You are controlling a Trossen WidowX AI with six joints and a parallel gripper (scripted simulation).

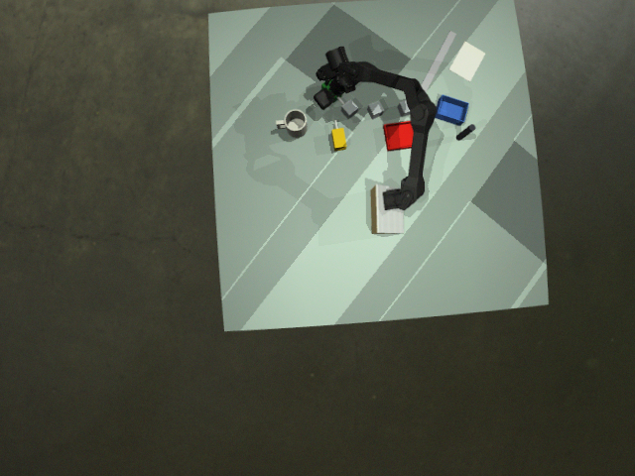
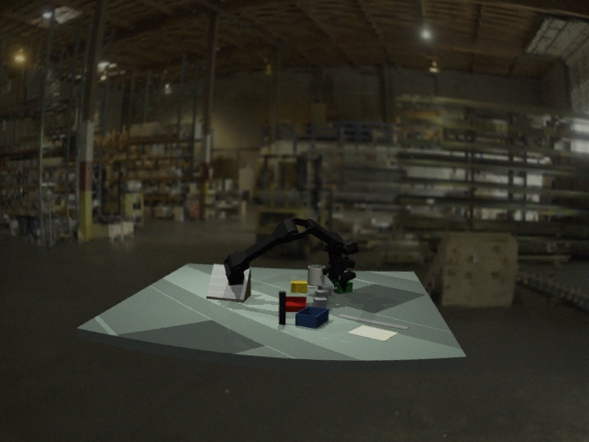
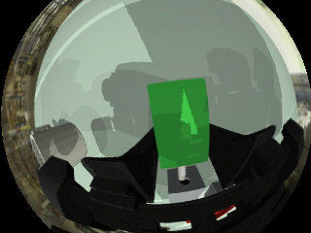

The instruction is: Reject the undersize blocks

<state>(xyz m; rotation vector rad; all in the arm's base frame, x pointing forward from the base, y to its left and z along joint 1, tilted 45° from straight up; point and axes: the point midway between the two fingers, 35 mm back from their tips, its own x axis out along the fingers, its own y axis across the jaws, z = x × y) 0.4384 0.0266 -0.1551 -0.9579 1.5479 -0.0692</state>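
The yellow block lies 16 cm behind my gripper tip, 1 cm to the left of it and 1 cm above it. Also, from my gripper tip: steel block (9 cm behind, 15 cm to the right, 1 cm above); green GO gauge (2 cm behind, 1 cm to the right, 1 cm above); mug (11 cm behind, 17 cm to the left, 3 cm above).
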